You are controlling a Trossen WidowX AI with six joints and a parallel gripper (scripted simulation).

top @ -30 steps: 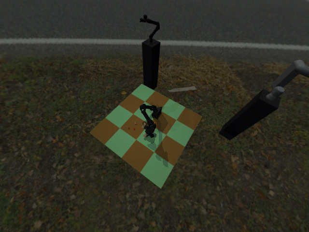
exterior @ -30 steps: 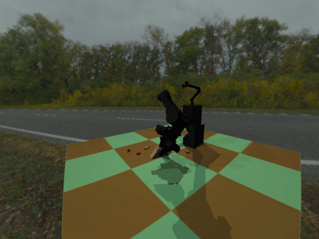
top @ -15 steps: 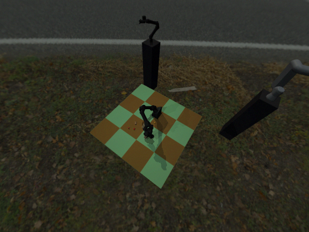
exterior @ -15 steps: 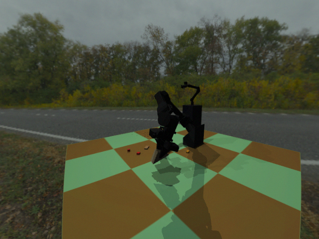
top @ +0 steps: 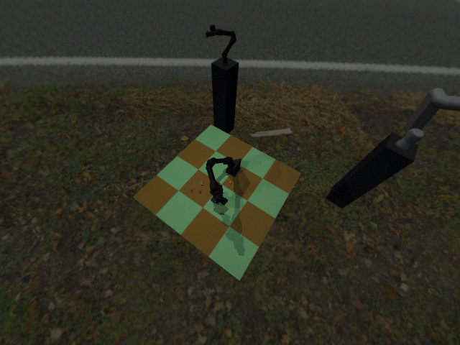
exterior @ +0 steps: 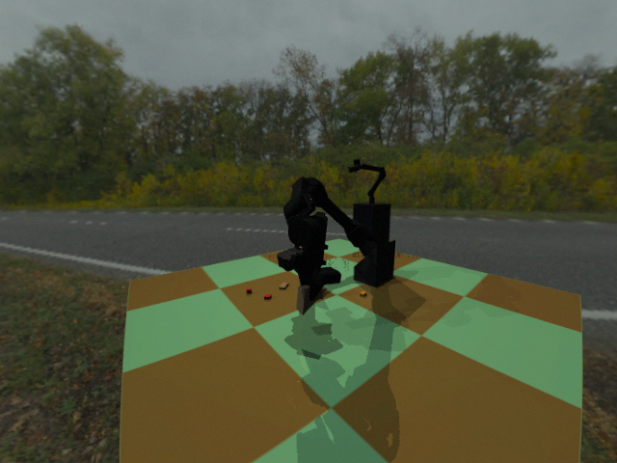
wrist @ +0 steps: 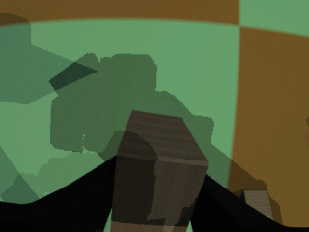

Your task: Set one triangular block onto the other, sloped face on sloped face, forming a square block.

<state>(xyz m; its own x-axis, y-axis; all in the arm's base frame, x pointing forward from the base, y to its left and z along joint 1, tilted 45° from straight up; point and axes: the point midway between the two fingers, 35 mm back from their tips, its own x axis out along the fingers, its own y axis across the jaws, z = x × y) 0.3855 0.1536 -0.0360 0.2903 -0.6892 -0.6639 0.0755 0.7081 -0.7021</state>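
Now: gripper tip 29 cm to the left of the small brown piece, 10 cm above it and 7 cm past it. Round my gripper tip: small orange piece 27 cm behind, 9 cm below, 6 cm to the right; wooden block 1 cm above.
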